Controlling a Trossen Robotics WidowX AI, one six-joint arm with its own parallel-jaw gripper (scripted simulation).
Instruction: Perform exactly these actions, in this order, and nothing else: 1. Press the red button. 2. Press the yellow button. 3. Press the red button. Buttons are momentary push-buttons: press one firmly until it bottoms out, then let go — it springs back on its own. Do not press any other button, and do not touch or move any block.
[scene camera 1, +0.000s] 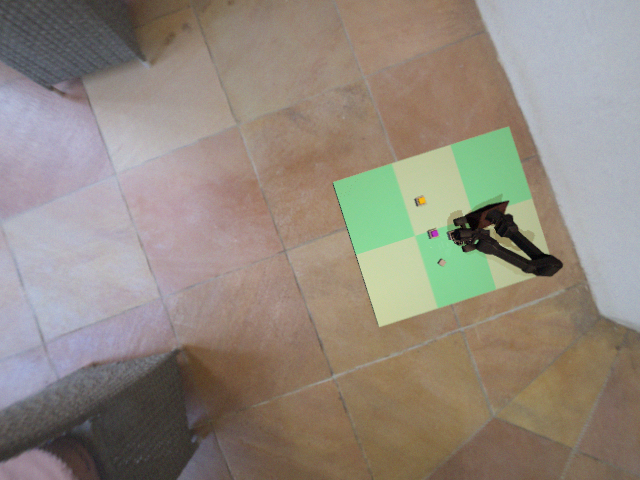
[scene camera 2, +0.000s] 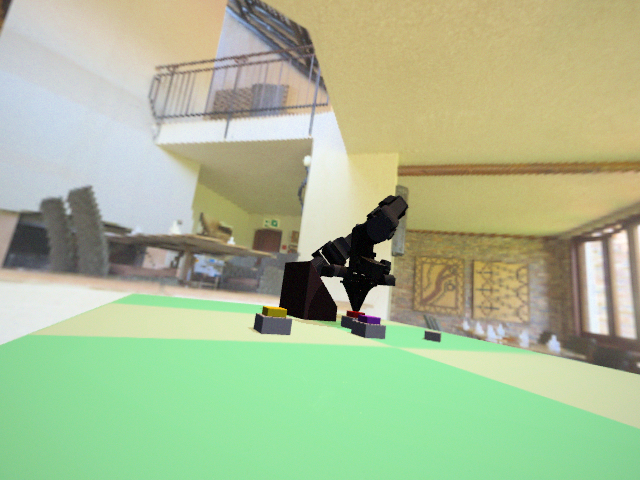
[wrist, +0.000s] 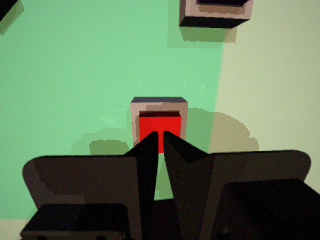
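Observation:
There's a red button (wrist: 148, 121) that I can see, and as for my gripper (scene camera 2: 355, 311), it's shut and holding nothing. You'd also find the gripper (wrist: 160, 136) in that same view as the button.

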